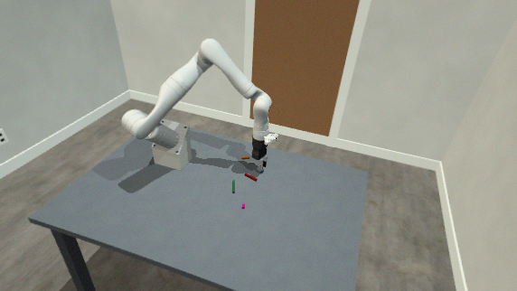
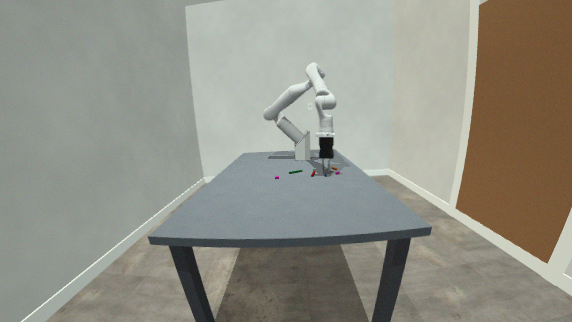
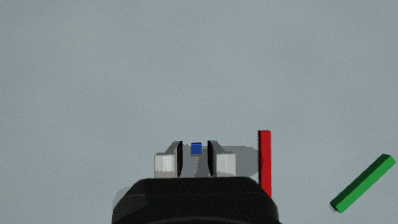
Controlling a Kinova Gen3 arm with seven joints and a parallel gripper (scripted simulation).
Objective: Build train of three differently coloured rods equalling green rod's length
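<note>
The blue rod is 4 cm below my hand. Round my hand: orange rod (12 cm behind, 7 cm to the left, 4 cm below); then red rod (6 cm to the right, 4 cm below, 4 cm behind); then grey rod (7 cm behind, 5 cm to the left, 4 cm below).
</note>
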